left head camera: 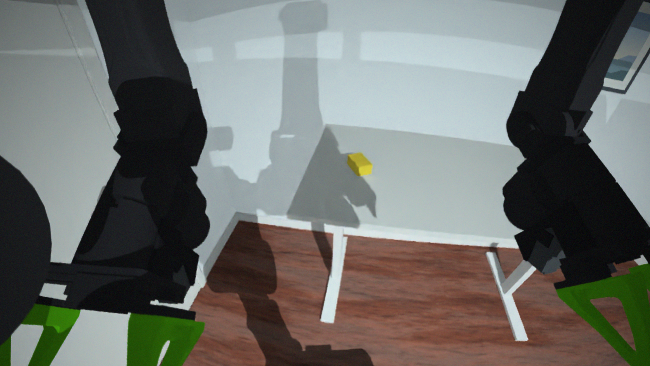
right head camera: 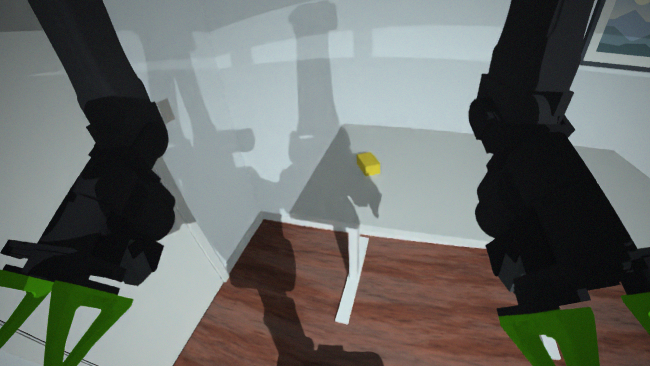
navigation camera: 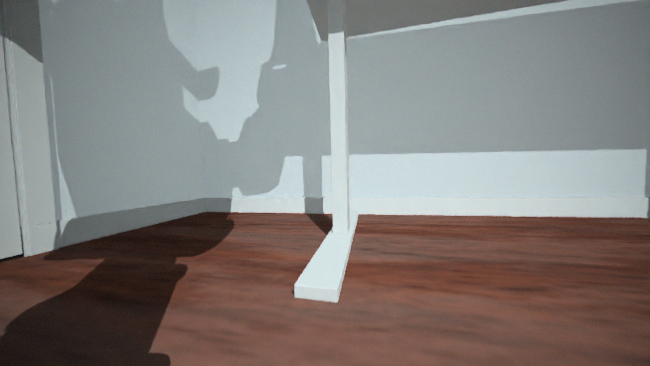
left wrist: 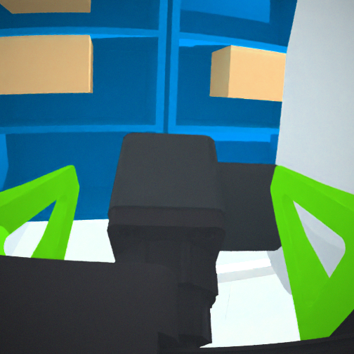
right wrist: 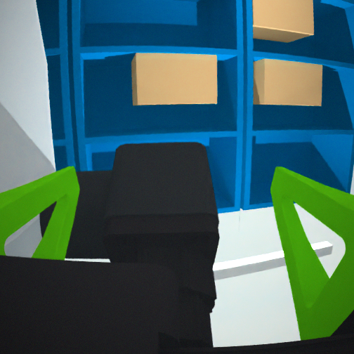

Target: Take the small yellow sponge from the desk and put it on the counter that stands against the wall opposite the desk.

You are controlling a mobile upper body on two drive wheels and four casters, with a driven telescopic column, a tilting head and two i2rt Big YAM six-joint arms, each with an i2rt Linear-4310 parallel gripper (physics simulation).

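Frame: origin at the left arm's base, x up, y back, z right, level; metres.
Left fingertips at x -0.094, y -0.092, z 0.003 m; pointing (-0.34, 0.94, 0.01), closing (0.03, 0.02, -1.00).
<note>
A point is followed by its place in that frame.
The small yellow sponge (left head camera: 360, 164) @(x -0.415, y -0.888, z 0.342 m) (right head camera: 368, 164) @(x -0.415, y -0.885, z 0.343 m) lies on the pale desk (left head camera: 440, 185) @(x -0.459, y -0.796, z 0.660 m) (right head camera: 425, 200) @(x -0.460, y -0.718, z 0.531 m), near its left end in both head views. A dark arm shadow falls beside it. My left gripper (left head camera: 102, 345) (left wrist: 174, 176) is open, with its green fingers wide apart and no object between them. It is at the lower left in the left head view, well away from the sponge. My right gripper (right head camera: 607, 340) (right wrist: 174, 177) is open and empty, at the lower right in the right head view, also away from the sponge. The counter does not show in these views.
A white desk leg (left head camera: 334, 280) (right head camera: 350, 280) (navigation camera: 339, 125) @(x -1.033, y -0.968, z 0.284 m) stands on a long foot. Walls meet in a corner beyond the desk's left end. A white door (navigation camera: 9, 150) @(x -1.098, y -0.898, z -0.665 m) is at the left. Blue shelving (left wrist: 162, 75) (right wrist: 242, 100) with cardboard boxes appears upside down in the wrist views.
</note>
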